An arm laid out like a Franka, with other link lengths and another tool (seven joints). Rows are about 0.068 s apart.
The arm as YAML. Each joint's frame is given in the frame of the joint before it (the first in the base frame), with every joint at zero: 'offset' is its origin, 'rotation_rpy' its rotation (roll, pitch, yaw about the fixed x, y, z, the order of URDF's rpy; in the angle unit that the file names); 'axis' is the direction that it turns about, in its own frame. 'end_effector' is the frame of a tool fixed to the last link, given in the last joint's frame.
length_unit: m
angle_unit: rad
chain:
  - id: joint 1
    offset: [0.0, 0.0, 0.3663]
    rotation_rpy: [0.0, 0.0, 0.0]
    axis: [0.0, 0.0, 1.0]
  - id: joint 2
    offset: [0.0, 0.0, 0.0]
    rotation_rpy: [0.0, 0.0, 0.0]
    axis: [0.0, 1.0, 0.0]
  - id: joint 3
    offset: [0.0, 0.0, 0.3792]
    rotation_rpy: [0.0, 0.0, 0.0]
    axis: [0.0, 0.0, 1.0]
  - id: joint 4
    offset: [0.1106, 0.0, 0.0]
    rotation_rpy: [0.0, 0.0, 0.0]
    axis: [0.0, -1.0, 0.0]
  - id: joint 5
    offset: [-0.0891, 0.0, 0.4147]
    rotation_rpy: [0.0, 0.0, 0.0]
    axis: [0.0, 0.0, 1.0]
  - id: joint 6
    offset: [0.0, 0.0, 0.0]
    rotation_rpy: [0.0, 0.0, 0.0]
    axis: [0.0, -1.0, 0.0]
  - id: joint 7
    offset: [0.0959, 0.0, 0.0]
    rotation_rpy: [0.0, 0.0, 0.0]
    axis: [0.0, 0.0, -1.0]
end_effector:
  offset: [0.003, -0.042, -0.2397]
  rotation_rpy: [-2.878, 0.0, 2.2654]
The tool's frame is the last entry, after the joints.
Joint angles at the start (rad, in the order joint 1, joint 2, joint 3, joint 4, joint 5, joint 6, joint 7):
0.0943 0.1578 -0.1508 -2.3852 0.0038 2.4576 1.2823
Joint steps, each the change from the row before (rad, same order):
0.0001 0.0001 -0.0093 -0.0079 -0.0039 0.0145 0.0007
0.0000 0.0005 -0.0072 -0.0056 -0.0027 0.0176 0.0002
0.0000 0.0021 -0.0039 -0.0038 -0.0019 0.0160 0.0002
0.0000 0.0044 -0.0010 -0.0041 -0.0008 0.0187 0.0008
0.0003 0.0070 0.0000 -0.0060 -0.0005 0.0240 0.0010
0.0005 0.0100 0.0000 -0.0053 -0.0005 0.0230 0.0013
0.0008 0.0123 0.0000 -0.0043 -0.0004 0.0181 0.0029
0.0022 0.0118 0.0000 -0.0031 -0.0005 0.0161 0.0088
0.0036 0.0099 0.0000 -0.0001 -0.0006 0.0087 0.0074
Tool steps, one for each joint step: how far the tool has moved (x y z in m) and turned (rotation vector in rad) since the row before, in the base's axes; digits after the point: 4 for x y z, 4 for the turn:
-0.0011 -0.0053 -0.0020 -0.0041 -0.0064 -0.0064
0.0008 -0.0042 -0.0013 -0.0035 -0.0114 -0.0047
0.0012 -0.0024 -0.0016 -0.0027 -0.0100 -0.0021
0.0014 -0.0008 -0.0028 -0.0021 -0.0102 -0.0007
0.0012 -0.0002 -0.0045 -0.0022 -0.0110 0.0003
0.0007 -0.0001 -0.0057 -0.0024 -0.0077 0.0002
-0.0004 0.0001 -0.0068 -0.0024 -0.0016 -0.0012
-0.0002 0.0011 -0.0062 -0.0025 -0.0015 -0.0057
0.0001 0.0018 -0.0046 -0.0020 0.0010 -0.0029

